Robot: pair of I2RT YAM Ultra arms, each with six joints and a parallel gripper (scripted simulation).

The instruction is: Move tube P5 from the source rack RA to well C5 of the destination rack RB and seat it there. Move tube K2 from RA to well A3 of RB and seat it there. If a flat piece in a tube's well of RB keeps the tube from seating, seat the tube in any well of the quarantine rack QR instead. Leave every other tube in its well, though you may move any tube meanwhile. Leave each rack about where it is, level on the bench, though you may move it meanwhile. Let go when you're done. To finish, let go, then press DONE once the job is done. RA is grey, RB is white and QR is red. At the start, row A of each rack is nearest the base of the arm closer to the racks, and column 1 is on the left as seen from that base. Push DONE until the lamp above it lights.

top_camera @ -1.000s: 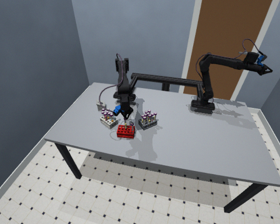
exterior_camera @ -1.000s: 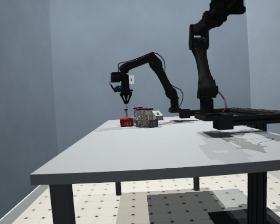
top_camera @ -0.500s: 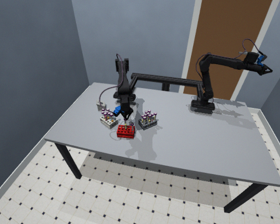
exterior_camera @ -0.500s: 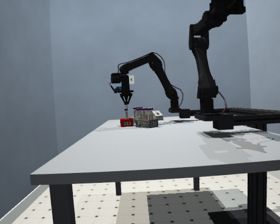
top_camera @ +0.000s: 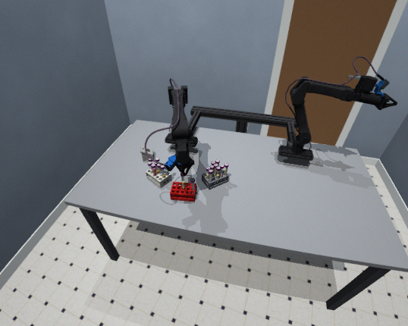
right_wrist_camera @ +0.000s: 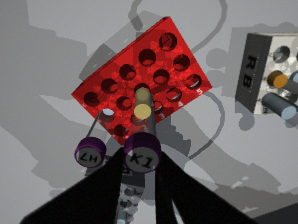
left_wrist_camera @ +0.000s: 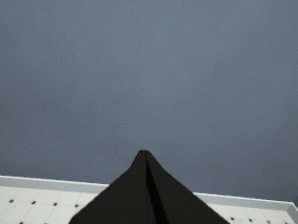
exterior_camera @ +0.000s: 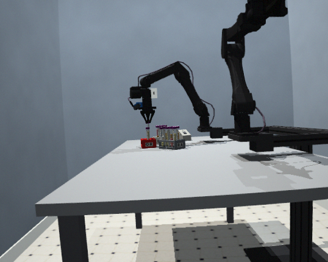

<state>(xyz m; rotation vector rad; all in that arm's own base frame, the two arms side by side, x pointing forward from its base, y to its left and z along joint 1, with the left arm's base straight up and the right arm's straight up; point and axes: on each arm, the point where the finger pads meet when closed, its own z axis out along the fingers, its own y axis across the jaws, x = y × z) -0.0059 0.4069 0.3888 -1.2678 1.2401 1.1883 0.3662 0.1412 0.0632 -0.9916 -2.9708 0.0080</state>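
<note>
The red rack QR lies 13 cm below my right hand, 1 cm to the right of it and 1 cm ahead of it. Also, from my right hand: grey rack RA 14 cm to the left, 13 cm below, 13 cm behind; then pale box 31 cm to the right, 26 cm behind, 11 cm below; then white rack RB 18 cm to the right, 13 cm below, 9 cm behind.
</note>
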